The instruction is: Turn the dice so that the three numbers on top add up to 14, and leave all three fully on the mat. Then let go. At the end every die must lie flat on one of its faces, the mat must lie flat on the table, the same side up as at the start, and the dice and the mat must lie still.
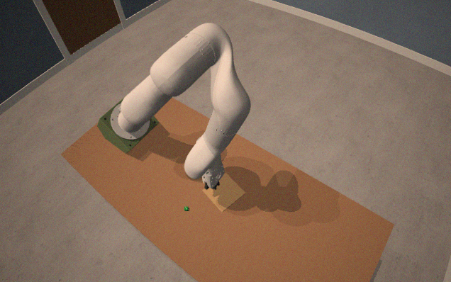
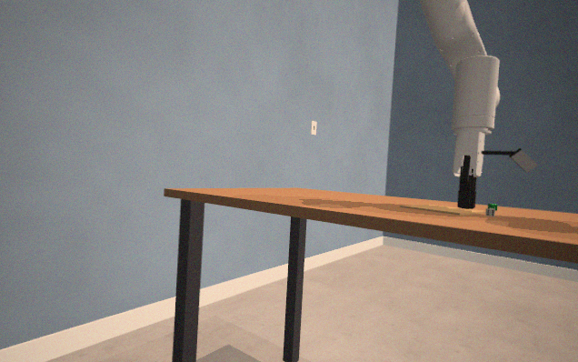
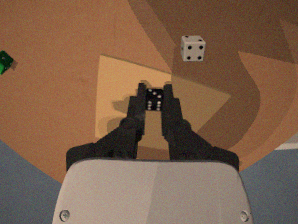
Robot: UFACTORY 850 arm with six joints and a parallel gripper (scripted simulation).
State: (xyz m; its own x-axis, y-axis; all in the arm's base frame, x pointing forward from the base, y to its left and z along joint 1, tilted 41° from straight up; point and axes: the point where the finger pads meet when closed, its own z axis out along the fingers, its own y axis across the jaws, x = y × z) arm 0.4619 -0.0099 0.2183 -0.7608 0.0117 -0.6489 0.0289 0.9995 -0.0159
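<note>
My gripper is now 1 cm above the black die. Also, from my hand: white die (5 cm behind, 3 cm to the left, 2 cm below); green die (5 cm behind, 16 cm to the right, 2 cm below); mat (5 cm ahead, 3 cm below).
</note>
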